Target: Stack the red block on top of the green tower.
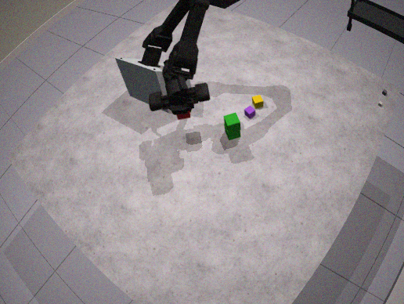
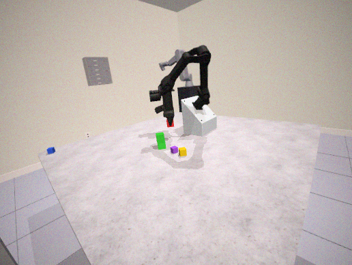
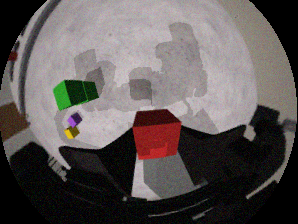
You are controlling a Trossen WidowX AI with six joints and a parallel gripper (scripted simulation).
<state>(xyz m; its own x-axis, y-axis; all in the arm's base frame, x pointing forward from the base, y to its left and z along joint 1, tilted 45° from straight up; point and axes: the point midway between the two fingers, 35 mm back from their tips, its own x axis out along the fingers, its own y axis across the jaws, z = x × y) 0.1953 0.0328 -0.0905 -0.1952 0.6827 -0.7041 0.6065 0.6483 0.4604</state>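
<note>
The purple block lies 18 cm to the left of my gripper tip, 13 cm ahead of it and 7 cm below it. Also, from my gripper tip: yellow block 23 cm to the left, 12 cm ahead, 7 cm below; then blue block 63 cm ahead, 43 cm to the right, 7 cm below.
</note>
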